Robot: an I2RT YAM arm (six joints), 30 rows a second.
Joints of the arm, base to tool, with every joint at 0 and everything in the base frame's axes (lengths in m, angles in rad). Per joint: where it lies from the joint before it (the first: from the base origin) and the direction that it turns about. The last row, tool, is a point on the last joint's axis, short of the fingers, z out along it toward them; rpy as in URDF.
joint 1: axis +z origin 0 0 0.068
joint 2: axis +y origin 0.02 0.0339 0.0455
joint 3: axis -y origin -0.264 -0.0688 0
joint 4: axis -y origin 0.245 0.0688 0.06
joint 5: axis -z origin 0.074 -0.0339 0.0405
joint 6: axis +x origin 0.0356 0 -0.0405
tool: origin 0 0 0 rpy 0 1.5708 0
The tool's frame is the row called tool.
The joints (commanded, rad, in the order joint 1, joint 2, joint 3, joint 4, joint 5, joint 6), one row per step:
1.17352, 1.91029, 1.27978, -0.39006, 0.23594, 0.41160
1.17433, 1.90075, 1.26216, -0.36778, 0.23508, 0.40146
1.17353, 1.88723, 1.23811, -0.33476, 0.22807, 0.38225
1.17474, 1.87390, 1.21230, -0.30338, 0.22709, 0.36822
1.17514, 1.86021, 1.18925, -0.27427, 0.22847, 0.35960
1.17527, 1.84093, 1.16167, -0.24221, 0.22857, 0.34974
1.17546, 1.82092, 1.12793, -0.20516, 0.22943, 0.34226
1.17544, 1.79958, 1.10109, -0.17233, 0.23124, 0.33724
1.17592, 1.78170, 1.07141, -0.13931, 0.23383, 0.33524
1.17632, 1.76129, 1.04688, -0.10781, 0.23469, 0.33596
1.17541, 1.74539, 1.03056, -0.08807, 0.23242, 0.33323
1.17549, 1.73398, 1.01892, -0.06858, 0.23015, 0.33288
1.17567, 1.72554, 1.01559, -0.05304, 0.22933, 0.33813
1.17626, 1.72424, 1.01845, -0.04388, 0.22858, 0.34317
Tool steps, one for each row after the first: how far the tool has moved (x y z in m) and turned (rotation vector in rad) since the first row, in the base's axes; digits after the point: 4 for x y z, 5 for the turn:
-0.0010, -0.0016, -0.0002, 0.00918, -0.00871, 0.00963
-0.0019, -0.0038, -0.0003, 0.02422, -0.01965, 0.02832
-0.0035, -0.0062, -0.0009, 0.03604, -0.03207, 0.04142
-0.0046, -0.0087, -0.0008, 0.05000, -0.04463, 0.04788
-0.0061, -0.0121, 0.0003, 0.06748, -0.05850, 0.05562
-0.0079, -0.0163, 0.0001, 0.08524, -0.07189, 0.06095
-0.0093, -0.0198, 0.0020, 0.10732, -0.08670, 0.06337
-0.0110, -0.0237, 0.0019, 0.12489, -0.09823, 0.06346
-0.0125, -0.0269, 0.0041, 0.14987, -0.10983, 0.06221
-0.0132, -0.0295, 0.0062, 0.16695, -0.11753, 0.06441
-0.0139, -0.0308, 0.0081, 0.18508, -0.12409, 0.06577
-0.0140, -0.0308, 0.0112, 0.20652, -0.12959, 0.06207
-0.0138, -0.0296, 0.0132, 0.22122, -0.13210, 0.05908

